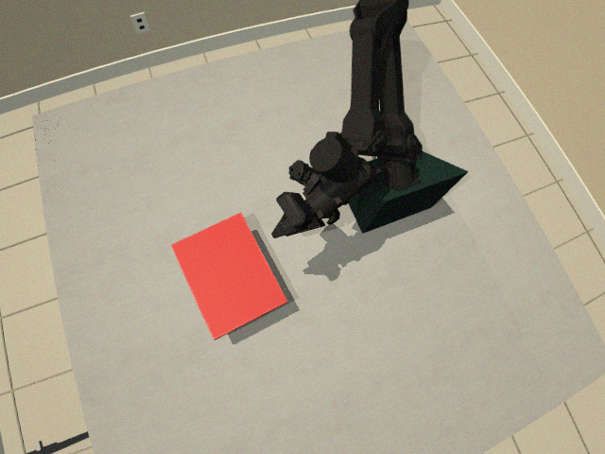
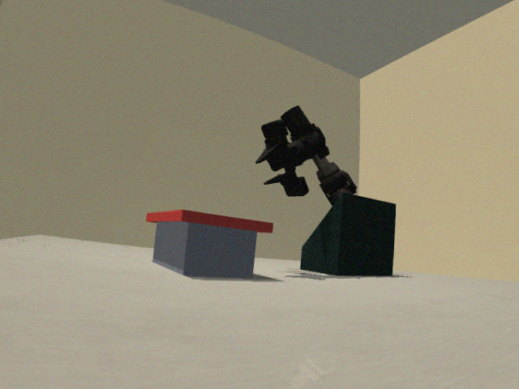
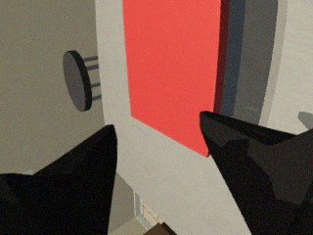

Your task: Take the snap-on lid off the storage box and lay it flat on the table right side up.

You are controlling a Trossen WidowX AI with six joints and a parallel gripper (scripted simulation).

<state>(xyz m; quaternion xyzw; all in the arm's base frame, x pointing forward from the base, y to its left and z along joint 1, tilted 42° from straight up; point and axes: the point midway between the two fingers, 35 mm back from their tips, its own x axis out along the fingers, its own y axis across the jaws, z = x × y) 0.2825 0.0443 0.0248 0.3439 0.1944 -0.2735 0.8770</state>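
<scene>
Now: gripper tip 120 mm short of the red lid and 120 mm above it. Round my gripper tip: grey-blue storage box: 170 mm below, 120 mm ahead.
</scene>
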